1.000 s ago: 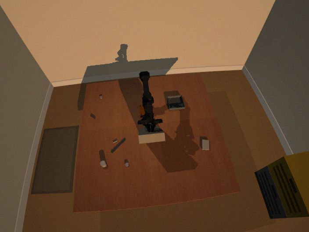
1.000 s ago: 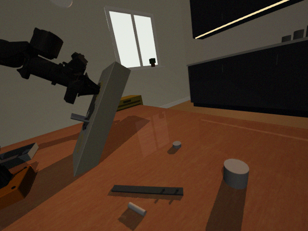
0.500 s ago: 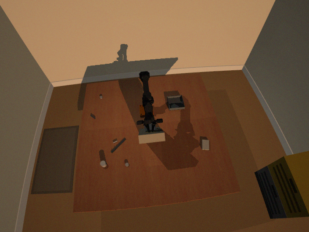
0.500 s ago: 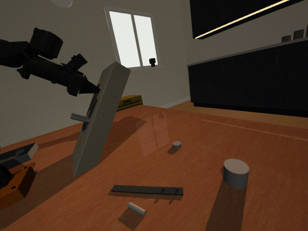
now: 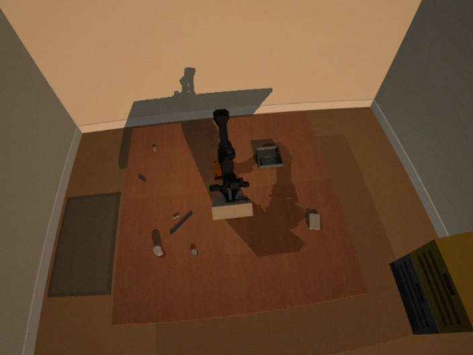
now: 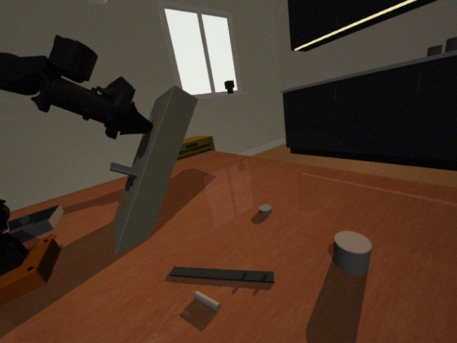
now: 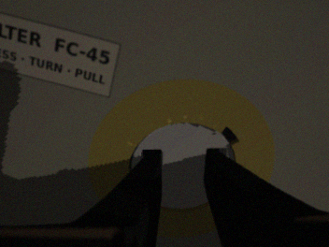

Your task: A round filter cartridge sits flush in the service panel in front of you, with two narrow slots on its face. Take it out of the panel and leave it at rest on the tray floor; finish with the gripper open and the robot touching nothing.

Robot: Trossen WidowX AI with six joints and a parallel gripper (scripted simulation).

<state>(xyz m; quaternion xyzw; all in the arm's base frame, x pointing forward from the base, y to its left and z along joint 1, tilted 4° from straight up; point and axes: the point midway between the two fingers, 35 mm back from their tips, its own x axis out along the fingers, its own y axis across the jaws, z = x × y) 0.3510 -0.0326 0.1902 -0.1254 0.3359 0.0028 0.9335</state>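
Now: gripper tip 10 mm short of the round filter cartridge and 10 mm above it. Round my gripper tip: pale block (100 mm ahead, 450 mm to the left, 220 mm below); small white rod (100 mm behind, 300 mm to the right, 220 mm below); grey service panel (40 mm behind, 80 mm below).
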